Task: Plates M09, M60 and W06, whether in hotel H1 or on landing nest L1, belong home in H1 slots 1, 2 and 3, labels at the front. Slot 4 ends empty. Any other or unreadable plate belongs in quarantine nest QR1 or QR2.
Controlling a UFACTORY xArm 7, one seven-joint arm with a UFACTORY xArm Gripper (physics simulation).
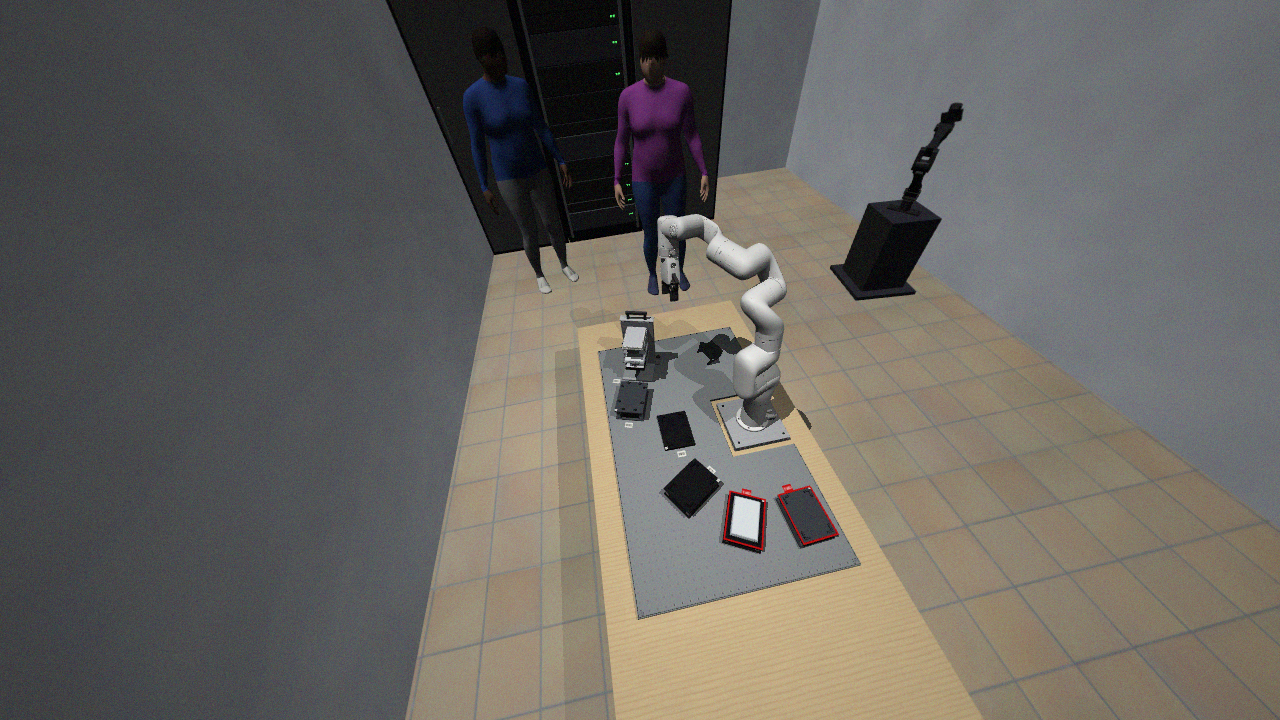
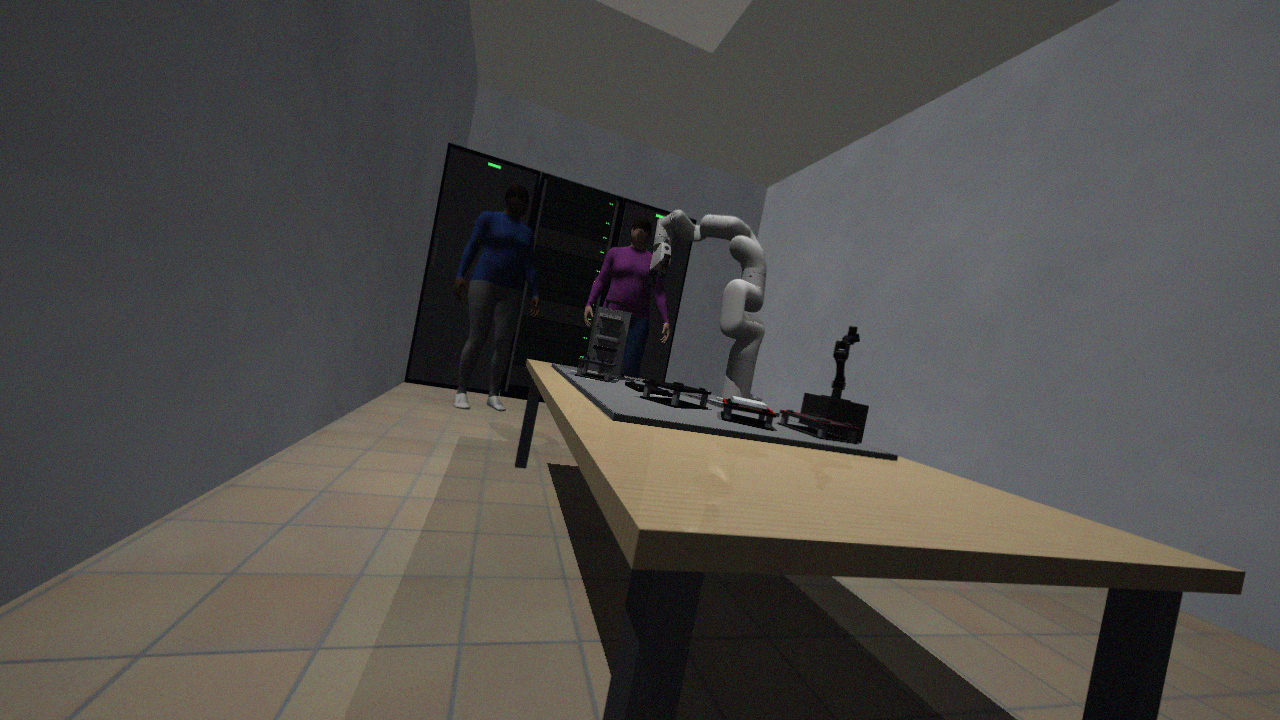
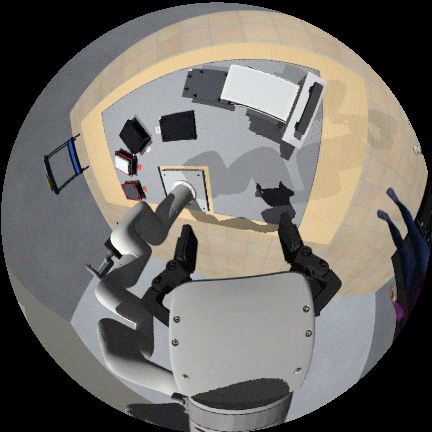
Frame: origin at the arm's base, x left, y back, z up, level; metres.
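Where they show: gripper, fingertip midpoint: (image 1: 669,297) (image 2: 656,281) (image 3: 236,227); arm's base, origin of the base link: (image 1: 751,418) (image 3: 183,191).
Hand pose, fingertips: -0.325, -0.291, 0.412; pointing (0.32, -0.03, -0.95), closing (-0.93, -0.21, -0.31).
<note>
Each offset is from my fingertips to the top centre of the thing, as dx, dy, dz. "*": to the spot under its first point.
My gripper (image 1: 672,291) (image 3: 236,227) is open and empty, high above the far end of the table, apart from the hotel. The grey hotel (image 2: 594,338) (image 3: 295,134) stands upright at the far left of the mat. A white plate {+0.012, -0.155, -0.178} (image 1: 635,337) (image 3: 260,91) shows at its upper front; the slots below it are too small to read. A dark nest {+0.186, -0.194, -0.345} (image 1: 631,399) (image 3: 206,85) stands in front of the hotel. One red-edged quarantine nest {* +0.730, +0.221, -0.421} (image 1: 765,524) bears a white plate {+0.717, +0.150, -0.367} (image 1: 745,517) (image 2: 747,403) (image 3: 121,163). The other red-edged nest {+0.721, +0.352, -0.375} (image 1: 807,514) (image 3: 132,191) shows no plate. No plate label is readable.
A flat black pad {* +0.344, -0.027, -0.410} (image 1: 675,430) (image 3: 178,126) and a raised black stand (image 1: 691,488) (image 3: 135,135) lie between the dark nest and the red-edged nests. My arm's base plate (image 1: 733,437) is at the right. Two people and a black pedestal (image 1: 895,246) with another arm stand beyond the table.
</note>
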